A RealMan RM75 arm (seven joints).
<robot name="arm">
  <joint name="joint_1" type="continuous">
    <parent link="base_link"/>
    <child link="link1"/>
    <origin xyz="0 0 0.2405" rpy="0 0 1.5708"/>
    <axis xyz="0 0 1"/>
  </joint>
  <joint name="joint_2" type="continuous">
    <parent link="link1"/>
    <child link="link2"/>
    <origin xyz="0 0 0" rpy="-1.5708 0 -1.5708"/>
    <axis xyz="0 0 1"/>
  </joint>
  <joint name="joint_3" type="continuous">
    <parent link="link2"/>
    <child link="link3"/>
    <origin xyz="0 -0.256 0" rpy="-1.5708 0 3.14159"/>
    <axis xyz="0 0 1"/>
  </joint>
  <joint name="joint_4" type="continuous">
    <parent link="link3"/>
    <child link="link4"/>
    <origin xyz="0 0 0" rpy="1.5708 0 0"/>
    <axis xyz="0 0 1"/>
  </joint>
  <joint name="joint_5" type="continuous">
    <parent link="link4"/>
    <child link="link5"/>
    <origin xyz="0 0.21 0" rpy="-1.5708 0 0"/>
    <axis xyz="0 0 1"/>
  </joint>
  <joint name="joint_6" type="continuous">
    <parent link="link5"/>
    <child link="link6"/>
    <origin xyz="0 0 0" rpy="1.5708 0 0"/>
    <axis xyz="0 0 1"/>
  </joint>
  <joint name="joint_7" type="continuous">
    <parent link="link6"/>
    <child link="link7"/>
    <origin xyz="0 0.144 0" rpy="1.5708 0 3.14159"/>
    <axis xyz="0 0 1"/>
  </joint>
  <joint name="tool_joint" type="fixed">
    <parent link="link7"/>
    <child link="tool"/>
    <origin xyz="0 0 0" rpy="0 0 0"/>
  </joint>
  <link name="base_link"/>
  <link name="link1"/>
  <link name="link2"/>
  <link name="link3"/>
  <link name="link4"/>
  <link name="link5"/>
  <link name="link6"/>
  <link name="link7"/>
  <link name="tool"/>
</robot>
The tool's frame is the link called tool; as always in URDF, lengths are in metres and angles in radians. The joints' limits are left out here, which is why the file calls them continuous.
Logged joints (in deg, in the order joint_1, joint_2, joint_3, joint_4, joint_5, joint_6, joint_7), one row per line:
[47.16 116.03 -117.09 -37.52 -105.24 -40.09 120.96]
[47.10 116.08 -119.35 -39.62 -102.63 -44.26 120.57]
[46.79 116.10 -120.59 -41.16 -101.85 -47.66 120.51]
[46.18 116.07 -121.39 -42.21 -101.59 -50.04 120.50]
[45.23 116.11 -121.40 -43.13 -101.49 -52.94 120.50]
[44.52 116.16 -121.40 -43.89 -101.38 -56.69 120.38]
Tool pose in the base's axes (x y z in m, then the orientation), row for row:
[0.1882 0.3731 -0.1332 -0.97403 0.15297 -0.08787 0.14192]
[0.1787 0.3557 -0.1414 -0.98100 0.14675 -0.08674 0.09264]
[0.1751 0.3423 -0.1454 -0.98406 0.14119 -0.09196 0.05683]
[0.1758 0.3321 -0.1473 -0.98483 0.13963 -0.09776 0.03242]
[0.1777 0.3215 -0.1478 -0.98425 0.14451 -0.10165 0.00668]
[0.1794 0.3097 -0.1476 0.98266 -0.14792 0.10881 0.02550]
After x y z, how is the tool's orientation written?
As a quaternion, x y z w.
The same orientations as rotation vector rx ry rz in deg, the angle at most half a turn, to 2 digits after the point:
[-161.06 25.29 -14.53]
[-166.87 24.96 -14.75]
[-171.00 24.53 -15.98]
[-173.70 24.63 -17.24]
[-176.41 25.90 -18.22]
[174.06 -26.20 19.27]

